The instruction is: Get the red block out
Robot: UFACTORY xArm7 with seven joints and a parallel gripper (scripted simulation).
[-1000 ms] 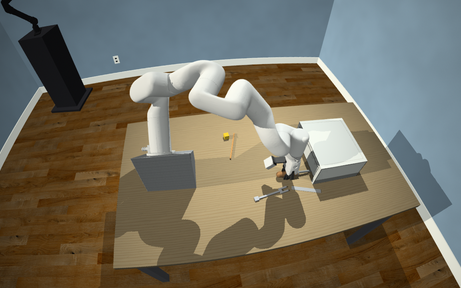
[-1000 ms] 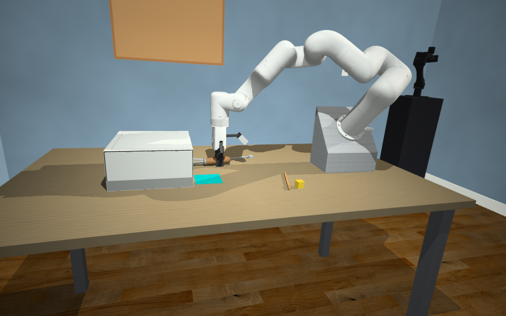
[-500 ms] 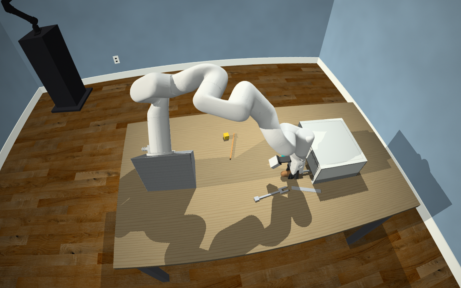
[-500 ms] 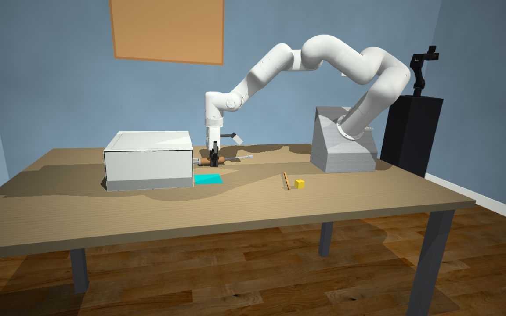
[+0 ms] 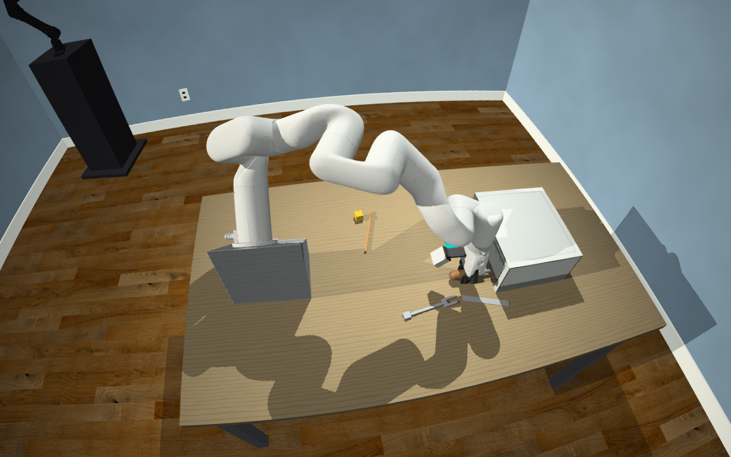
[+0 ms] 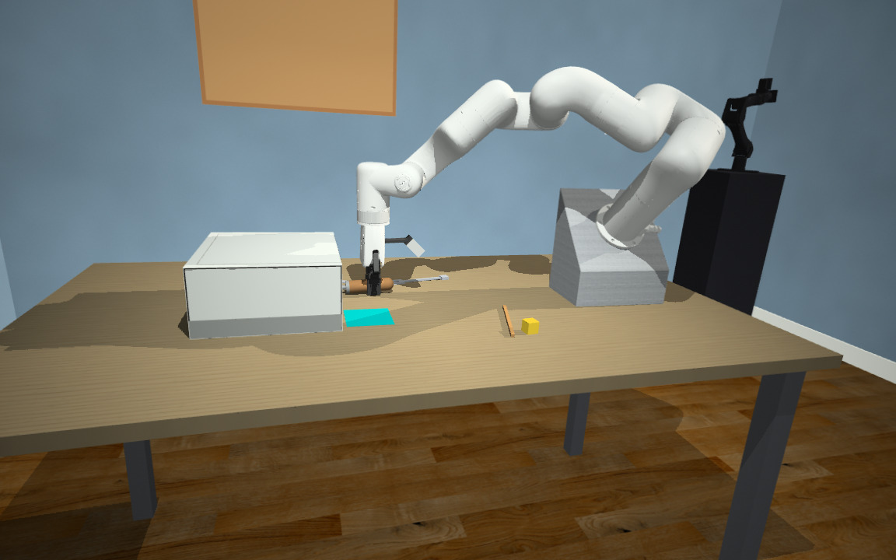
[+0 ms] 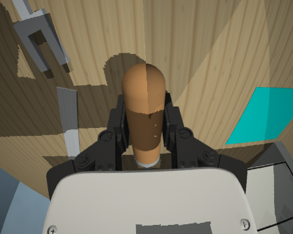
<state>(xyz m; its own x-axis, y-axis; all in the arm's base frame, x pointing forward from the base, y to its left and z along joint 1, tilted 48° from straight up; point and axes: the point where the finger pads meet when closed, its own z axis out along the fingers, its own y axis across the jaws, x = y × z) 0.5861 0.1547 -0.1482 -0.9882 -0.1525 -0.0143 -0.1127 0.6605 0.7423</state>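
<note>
Now: the teal square 10 mm ahead of my hand, 160 mm to the left of it and 20 mm below it. Round my hand: grey forked tool: 120 mm behind, 100 mm to the right, 20 mm below; then hooked tool with wooden handle: 120 mm ahead, 50 mm to the left, 10 mm below; then flat grey bar: 60 mm ahead, 90 mm to the right, 20 mm below.
</note>
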